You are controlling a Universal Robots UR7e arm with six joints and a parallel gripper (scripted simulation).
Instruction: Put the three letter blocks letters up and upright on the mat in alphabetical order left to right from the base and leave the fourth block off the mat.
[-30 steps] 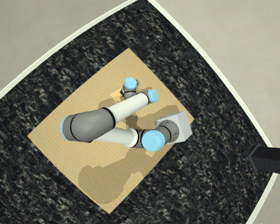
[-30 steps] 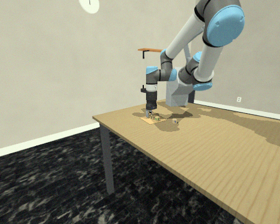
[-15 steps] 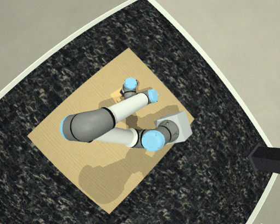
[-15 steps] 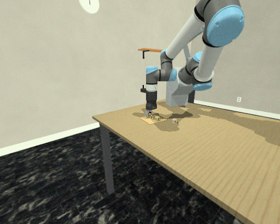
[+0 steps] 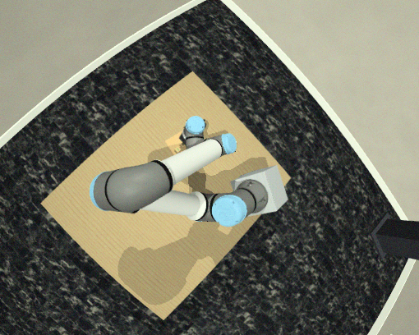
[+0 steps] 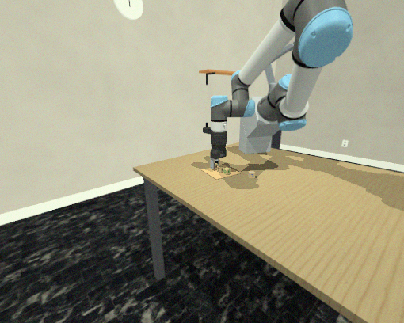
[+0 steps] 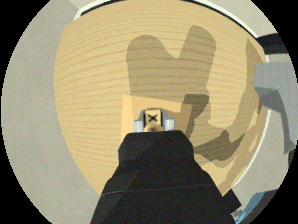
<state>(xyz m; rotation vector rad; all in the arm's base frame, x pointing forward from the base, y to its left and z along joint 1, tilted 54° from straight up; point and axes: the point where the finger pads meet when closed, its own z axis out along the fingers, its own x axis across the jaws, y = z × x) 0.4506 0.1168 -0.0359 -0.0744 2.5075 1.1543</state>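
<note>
My hand is 4 cm to the right of the mat, 3 cm above it and 1 cm past it.
</note>
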